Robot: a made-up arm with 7 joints. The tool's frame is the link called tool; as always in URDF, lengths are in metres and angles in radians. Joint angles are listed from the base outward. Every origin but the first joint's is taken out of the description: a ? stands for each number. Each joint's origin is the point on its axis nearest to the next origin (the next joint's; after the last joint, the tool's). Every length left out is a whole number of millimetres.
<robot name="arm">
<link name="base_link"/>
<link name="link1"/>
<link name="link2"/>
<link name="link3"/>
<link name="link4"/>
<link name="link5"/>
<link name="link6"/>
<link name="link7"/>
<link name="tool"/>
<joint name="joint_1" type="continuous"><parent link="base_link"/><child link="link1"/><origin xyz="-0.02 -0.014 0.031" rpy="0 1.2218 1.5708"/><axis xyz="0 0 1"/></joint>
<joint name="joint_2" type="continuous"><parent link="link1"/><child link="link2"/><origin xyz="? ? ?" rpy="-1.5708 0 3.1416"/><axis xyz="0 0 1"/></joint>
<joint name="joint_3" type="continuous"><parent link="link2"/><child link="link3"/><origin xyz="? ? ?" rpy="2.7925 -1.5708 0"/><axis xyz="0 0 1"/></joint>
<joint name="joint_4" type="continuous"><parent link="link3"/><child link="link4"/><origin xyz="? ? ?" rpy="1.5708 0 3.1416"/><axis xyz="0 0 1"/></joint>
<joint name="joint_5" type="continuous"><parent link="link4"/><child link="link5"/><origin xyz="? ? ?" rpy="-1.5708 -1.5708 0"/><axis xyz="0 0 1"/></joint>
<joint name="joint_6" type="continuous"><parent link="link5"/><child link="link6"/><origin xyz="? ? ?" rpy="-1.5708 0 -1.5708"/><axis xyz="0 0 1"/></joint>
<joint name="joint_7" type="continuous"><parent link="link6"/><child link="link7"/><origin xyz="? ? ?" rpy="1.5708 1.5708 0"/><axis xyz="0 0 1"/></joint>
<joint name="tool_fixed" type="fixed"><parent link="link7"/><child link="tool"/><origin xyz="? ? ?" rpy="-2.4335 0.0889 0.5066"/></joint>
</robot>
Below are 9 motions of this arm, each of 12 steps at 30 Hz.
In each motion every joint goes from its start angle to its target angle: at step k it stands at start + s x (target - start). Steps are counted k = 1, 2, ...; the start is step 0. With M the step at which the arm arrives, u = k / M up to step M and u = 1 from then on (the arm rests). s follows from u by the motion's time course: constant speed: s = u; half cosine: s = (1 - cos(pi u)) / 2; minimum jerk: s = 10 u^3 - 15 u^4 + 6 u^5.
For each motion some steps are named. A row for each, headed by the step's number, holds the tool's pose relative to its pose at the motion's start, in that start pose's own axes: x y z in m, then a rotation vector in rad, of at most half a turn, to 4 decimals.
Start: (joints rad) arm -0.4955 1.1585 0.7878 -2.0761 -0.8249 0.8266 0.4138
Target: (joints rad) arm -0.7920 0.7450 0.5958 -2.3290 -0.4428 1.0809 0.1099
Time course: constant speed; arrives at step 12
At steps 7, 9, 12:
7: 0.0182 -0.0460 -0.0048 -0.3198 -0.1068 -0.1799
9: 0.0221 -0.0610 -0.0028 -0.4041 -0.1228 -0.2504
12: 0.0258 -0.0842 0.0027 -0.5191 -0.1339 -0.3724

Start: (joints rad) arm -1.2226 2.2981 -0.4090 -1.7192 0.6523 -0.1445 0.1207
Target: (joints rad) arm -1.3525 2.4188 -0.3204 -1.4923 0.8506 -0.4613 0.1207
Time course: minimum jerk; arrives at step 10
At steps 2, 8, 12:
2: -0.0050 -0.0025 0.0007 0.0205 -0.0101 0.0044
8: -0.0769 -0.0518 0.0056 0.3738 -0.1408 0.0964
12: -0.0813 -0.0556 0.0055 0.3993 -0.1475 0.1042

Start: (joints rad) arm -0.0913 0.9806 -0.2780 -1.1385 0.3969 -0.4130 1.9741
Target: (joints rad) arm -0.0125 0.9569 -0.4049 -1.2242 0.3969 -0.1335 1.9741
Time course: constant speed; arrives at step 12
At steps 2, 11, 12:
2: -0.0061 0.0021 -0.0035 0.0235 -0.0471 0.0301
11: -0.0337 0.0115 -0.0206 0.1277 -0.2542 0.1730
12: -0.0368 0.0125 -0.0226 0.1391 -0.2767 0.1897

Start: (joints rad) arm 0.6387 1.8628 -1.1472 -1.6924 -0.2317 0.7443 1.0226
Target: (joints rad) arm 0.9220 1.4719 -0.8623 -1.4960 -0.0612 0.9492 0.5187
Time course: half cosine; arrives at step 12
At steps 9, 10, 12:
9: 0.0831 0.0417 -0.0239 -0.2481 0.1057 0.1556
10: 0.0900 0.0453 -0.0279 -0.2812 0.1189 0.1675
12: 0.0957 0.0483 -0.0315 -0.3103 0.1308 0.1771

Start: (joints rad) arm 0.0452 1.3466 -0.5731 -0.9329 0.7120 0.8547 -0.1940
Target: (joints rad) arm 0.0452 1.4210 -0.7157 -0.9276 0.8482 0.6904 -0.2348
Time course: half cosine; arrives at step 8
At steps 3, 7, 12:
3: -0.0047 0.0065 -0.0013 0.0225 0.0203 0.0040
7: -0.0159 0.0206 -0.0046 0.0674 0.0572 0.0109
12: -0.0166 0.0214 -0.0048 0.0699 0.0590 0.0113

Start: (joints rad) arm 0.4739 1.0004 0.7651 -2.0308 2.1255 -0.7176 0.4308
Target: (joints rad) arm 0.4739 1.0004 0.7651 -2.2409 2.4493 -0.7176 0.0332
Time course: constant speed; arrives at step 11
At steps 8, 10, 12:
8: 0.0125 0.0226 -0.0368 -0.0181 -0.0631 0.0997
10: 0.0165 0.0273 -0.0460 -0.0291 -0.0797 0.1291
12: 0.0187 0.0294 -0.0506 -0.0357 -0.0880 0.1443

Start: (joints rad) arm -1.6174 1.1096 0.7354 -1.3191 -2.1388 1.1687 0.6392
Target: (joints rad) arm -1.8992 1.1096 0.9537 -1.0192 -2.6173 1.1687 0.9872
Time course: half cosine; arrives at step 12
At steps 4, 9, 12:
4: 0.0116 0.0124 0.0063 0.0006 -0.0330 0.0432
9: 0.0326 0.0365 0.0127 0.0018 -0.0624 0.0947
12: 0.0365 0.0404 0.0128 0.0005 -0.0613 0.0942

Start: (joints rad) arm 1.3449 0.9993 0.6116 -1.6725 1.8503 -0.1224 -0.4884
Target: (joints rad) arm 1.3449 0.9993 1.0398 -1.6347 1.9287 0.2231 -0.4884
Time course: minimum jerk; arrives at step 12
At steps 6, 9, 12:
6: 0.0115 -0.0389 0.0358 0.0338 0.0183 -0.0473
9: 0.0198 -0.0749 0.0574 0.0597 0.0415 -0.0874
12: 0.0218 -0.0848 0.0620 0.0664 0.0490 -0.0980

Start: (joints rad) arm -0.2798 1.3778 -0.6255 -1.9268 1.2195 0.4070 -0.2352
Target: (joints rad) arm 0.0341 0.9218 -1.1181 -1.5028 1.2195 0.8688 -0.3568
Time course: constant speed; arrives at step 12
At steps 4, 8, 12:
4: 0.0062 0.0768 -0.0226 -0.3902 -0.0867 -0.0936
8: 0.0293 0.1484 -0.0571 -0.7907 -0.1017 -0.1843
12: 0.0682 0.2091 -0.1004 -1.1858 -0.0451 -0.2694

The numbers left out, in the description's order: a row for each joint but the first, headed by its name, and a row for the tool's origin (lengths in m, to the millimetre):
joint_2: 0.012 -0.05 0
joint_3: -0.209 0.097 0
joint_4: 0.03 0 0
joint_5: 0.02 -0.23 0
joint_6: 0.02 0.01 0
joint_7: -0.02 -0.05 0
tool: 0.03 0.01 0

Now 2 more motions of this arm.
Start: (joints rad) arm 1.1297 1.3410 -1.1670 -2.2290 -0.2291 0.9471 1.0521
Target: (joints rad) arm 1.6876 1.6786 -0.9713 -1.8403 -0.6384 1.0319 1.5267
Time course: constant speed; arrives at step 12
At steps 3, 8, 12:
3: -0.0306 0.0323 -0.0105 -0.0170 -0.1678 0.1209
8: -0.0888 0.0750 -0.0431 -0.0107 -0.3595 0.3531
12: -0.1391 0.0948 -0.0786 0.0203 -0.4238 0.5479

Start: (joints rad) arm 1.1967 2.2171 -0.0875 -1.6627 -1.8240 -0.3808 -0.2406
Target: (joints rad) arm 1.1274 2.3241 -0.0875 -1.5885 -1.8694 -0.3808 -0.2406
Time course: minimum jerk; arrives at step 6
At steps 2, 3, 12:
2: 0.0031 0.0024 -0.0090 -0.0129 0.0388 -0.0036
3: 0.0071 0.0054 -0.0217 -0.0309 0.0925 -0.0094
12: 0.0133 0.0096 -0.0442 -0.0620 0.1849 -0.0216

